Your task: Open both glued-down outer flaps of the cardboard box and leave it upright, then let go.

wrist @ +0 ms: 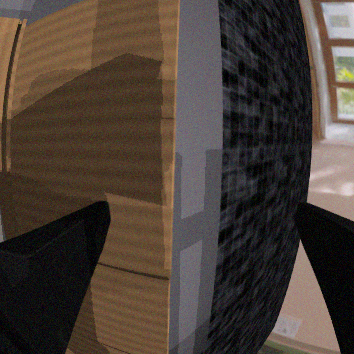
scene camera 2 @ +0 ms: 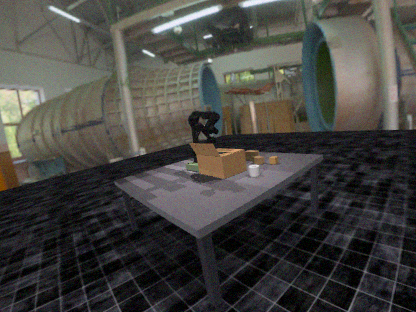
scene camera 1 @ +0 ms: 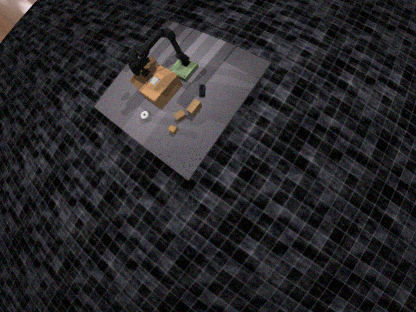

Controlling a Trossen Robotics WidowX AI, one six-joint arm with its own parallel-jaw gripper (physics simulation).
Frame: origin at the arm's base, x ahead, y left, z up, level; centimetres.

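Seen in the pictures: gripper, fingertip midpoint: (wrist: 206,212) (scene camera 2: 200,142); arm's base, origin of the base link: (scene camera 1: 186,63).
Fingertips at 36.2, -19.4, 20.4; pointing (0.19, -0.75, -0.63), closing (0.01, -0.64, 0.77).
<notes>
Offsets run from my fingertips to a thing's top centre, as dx, dy, dz. "pt": to the spot under its first point. Level surfaces: height alone.
The cardboard box @(-2.7, +17.6, -10.3) (scene camera 1: 161,95) (scene camera 2: 222,165) stands upright on the table. One outer flap @(pt -1.6, +3.5, -5.3) (scene camera 2: 204,149) (wrist: 125,150) is raised and leans outward, away from the opening, at the box's left in scene camera 2; its broad face fills the left part of the wrist view. The other outer flap is too small and unclear in the scene views to tell how it lies. My gripper (scene camera 1: 142,72) (wrist: 206,212) is open and empty, close to the raised flap. In the wrist view one finger overlaps the flap and the other is beyond its free edge. The flap partly hides the gripper in scene camera 2.
The arm's base stands on a green plate (scene camera 1: 186,71) (scene camera 2: 192,166) beside the box. A white roll @(+25.7, +21.2, -19.5) (scene camera 1: 144,115) (scene camera 2: 254,171), several small cardboard blocks @(-3.7, +54.7, -17.6) (scene camera 1: 194,107) @(+21.3, +50.8, -20.6) (scene camera 2: 273,160) and a small black object @(-21.7, +49.3, -22.3) (scene camera 1: 202,90) are on the grey table @(dz -25.6) (scene camera 1: 220,115) (scene camera 2: 200,205).
</notes>
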